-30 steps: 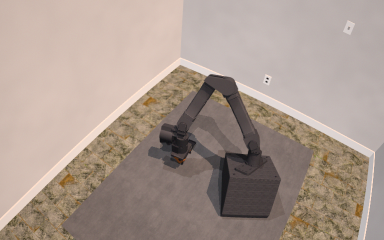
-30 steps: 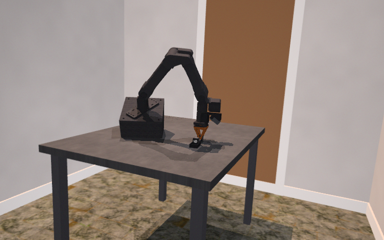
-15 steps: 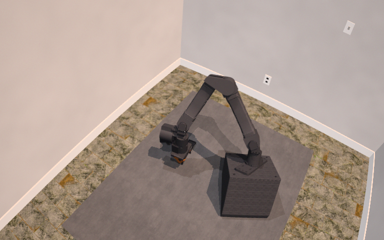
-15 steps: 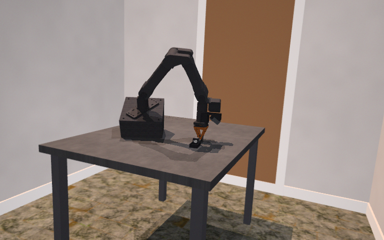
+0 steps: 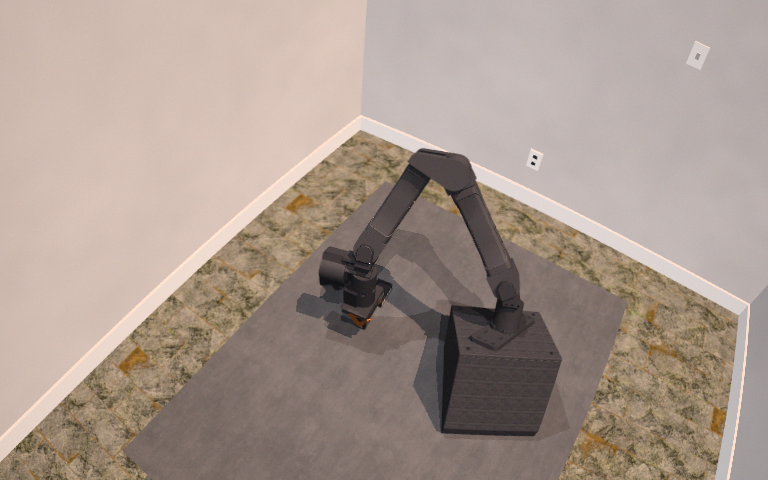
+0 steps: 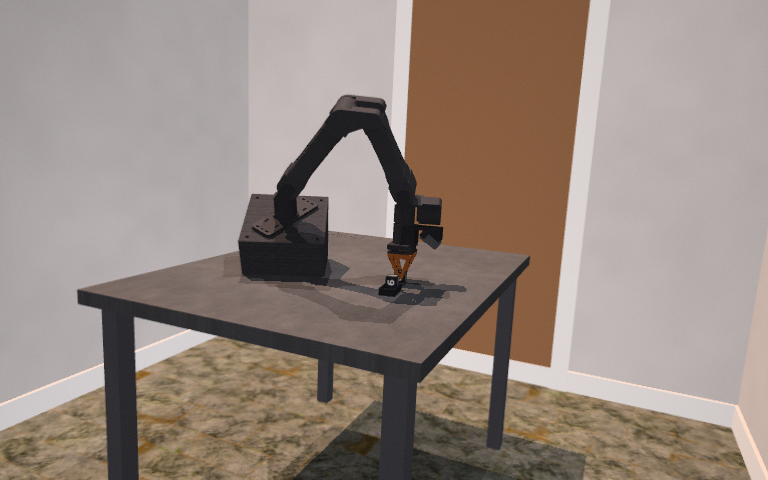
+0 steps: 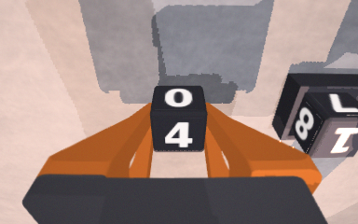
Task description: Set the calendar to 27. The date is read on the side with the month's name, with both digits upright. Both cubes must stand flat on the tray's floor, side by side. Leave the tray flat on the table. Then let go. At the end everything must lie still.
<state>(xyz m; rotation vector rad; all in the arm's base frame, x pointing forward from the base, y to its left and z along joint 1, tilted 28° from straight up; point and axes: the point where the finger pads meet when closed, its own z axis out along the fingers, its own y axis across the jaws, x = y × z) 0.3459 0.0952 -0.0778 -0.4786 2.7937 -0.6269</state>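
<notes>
My hand is right at the black cube. The rest, counted from my hand: black digit cube 9 cm to the right, 2 cm ahead; then black tray 10 cm to the right, 3 cm ahead, 1 cm below.
</notes>
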